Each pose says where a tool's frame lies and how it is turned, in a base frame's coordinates. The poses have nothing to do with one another.
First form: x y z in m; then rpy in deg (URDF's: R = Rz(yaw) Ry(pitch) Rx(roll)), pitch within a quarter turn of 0, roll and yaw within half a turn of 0.
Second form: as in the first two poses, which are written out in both.
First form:
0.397 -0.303 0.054 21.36 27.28 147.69
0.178 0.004 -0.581 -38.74 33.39 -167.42
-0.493 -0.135 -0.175 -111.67 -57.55 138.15
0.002 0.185 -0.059 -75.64 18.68 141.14
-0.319 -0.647 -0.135 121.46 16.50 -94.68
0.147 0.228 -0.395 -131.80 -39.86 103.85
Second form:
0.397 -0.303 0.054 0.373 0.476 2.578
0.178 0.004 -0.581 -0.676 0.583 -2.922
-0.493 -0.135 -0.175 -1.949 -1.004 2.411
0.002 0.185 -0.059 -1.320 0.326 2.463
-0.319 -0.647 -0.135 2.120 0.288 -1.652
0.147 0.228 -0.395 -2.300 -0.696 1.813

